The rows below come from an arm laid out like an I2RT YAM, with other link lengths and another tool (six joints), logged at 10 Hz.
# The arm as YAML. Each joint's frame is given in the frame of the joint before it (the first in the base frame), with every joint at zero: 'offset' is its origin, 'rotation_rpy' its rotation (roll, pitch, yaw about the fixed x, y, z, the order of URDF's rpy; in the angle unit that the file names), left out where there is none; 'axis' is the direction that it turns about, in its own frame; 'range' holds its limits. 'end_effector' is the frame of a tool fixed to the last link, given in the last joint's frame.
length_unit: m
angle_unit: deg
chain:
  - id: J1
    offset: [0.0, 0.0, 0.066]
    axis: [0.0, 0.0, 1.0]
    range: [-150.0, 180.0]
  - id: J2
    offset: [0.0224, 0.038, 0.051]
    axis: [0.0, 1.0, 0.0]
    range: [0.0, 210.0]
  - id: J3
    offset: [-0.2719, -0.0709, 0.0]
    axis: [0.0, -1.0, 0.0]
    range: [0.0, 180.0]
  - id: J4
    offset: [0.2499, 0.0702, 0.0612]
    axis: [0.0, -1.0, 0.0]
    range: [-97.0, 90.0]
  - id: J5
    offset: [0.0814, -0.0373, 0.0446]
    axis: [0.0, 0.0, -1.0]
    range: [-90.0, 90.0]
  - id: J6
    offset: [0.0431, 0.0, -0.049]
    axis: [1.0, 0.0, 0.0]
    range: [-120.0, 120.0]
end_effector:
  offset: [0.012, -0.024, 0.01]
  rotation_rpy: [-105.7, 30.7, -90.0]
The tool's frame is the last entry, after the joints.
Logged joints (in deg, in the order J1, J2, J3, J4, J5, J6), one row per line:
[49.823 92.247 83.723 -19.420 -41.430 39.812]
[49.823 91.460 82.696 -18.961 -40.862 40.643]
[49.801 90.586 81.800 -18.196 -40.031 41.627]
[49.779 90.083 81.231 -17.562 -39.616 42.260]
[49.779 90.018 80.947 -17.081 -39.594 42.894]
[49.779 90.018 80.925 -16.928 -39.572 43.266]
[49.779 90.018 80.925 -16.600 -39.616 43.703]
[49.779 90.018 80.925 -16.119 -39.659 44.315]
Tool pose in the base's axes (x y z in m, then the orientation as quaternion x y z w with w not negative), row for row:
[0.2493 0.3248 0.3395 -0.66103 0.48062 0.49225 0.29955]
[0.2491 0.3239 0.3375 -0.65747 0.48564 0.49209 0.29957]
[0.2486 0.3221 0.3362 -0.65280 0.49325 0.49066 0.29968]
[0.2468 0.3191 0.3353 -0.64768 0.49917 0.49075 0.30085]
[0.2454 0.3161 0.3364 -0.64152 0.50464 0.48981 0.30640]
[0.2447 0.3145 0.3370 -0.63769 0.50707 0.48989 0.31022]
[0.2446 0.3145 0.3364 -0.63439 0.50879 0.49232 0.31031]
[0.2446 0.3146 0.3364 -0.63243 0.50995 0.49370 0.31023]
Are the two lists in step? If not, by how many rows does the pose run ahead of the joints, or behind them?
The pose runs 2 rows behind the joints: the pose in row i belongs to the joints in row i - 2.
